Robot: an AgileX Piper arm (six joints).
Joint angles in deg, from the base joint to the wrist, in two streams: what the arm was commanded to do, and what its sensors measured. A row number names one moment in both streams.
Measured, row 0:
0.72, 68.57, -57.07, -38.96, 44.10, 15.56
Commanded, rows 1 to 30:
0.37, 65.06, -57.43, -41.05, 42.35, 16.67
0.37, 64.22, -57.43, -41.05, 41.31, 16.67
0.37, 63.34, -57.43, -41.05, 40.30, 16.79
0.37, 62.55, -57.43, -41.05, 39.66, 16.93
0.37, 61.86, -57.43, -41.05, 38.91, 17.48
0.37, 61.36, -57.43, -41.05, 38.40, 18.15
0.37, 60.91, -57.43, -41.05, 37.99, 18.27
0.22, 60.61, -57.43, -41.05, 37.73, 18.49
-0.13, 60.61, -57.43, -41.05, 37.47, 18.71
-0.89, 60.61, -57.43, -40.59, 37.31, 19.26
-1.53, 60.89, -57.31, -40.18, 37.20, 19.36
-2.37, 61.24, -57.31, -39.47, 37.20, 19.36
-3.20, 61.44, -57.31, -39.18, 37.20, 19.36
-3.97, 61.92, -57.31, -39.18, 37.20, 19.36
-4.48, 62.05, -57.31, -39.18, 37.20, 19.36
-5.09, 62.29, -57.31, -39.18, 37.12, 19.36
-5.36, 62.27, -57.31, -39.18, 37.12, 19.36
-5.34, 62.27, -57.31, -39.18, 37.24, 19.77
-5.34, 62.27, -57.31, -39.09, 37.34, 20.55
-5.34, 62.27, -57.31, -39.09, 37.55, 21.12
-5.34, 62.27, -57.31, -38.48, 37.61, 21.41
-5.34, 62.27, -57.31, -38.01, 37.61, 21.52
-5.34, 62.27, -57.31, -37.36, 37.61, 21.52
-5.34, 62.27, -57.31, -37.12, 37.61, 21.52
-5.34, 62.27, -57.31, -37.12, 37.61, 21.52
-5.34, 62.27, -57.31, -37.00, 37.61, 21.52
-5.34, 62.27, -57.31, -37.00, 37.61, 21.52
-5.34, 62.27, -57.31, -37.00, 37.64, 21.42
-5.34, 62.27, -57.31, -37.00, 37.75, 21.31
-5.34, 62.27, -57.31, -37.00, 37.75, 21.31
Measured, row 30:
-4.79, 62.42, -57.07, -35.64, 36.42, 20.31
